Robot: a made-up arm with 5 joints.
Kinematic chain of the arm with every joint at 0, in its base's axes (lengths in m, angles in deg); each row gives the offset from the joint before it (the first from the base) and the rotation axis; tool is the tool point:
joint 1: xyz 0 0 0.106 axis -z
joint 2: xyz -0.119 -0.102 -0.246 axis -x
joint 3: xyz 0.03 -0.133 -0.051 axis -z
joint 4: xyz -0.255 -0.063 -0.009 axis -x
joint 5: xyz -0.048 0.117 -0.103 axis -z
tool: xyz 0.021 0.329 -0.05
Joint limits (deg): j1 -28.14..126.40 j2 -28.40..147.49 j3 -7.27..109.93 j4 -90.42..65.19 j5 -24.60..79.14
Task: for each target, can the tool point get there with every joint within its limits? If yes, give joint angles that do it. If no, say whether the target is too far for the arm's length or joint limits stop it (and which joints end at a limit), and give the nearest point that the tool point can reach.
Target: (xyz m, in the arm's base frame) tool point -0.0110 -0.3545 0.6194
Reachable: no: joint limits stop it (at a limit: joint 1, joint 3, joint 4) | nearest point -0.1154 -0.3366 0.3790 | short by 0.263 m
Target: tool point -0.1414 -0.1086 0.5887
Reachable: no: joint limits stop it (at a limit: joint 2, joint 3, joint 4) | nearest point -0.2191 -0.1683 0.3593 | short by 0.249 m
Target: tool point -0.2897 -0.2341 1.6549
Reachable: no: too far | nearest point -0.3559 -0.2876 0.4070 | short by 1.251 m
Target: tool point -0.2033 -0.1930 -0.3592
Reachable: yes | joints 38.31 36.57 22.74 17.20 62.24
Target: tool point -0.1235 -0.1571 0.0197
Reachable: yes | joints 58.31 25.62 92.53 -70.55 66.09
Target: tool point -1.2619 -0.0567 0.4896
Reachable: no: too far | nearest point -0.7373 -0.0331 0.1953 | short by 0.602 m
